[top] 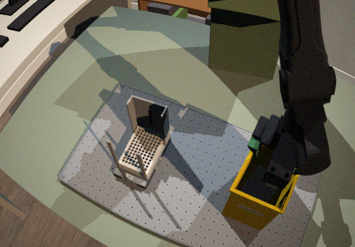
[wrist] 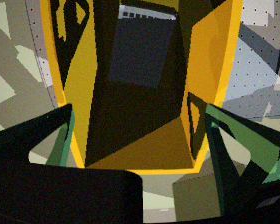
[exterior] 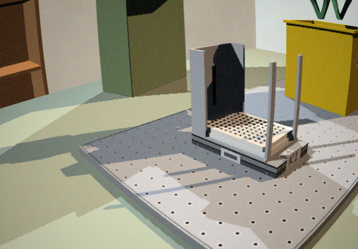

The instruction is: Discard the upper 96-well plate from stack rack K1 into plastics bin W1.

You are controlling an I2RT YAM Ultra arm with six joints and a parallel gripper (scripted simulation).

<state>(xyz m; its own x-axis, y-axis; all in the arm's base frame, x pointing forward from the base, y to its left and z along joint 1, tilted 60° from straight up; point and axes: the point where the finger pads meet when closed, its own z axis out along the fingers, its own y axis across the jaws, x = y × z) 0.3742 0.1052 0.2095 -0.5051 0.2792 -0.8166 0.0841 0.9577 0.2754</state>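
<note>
My gripper is now 11 cm above the yellow bin W1.
</note>
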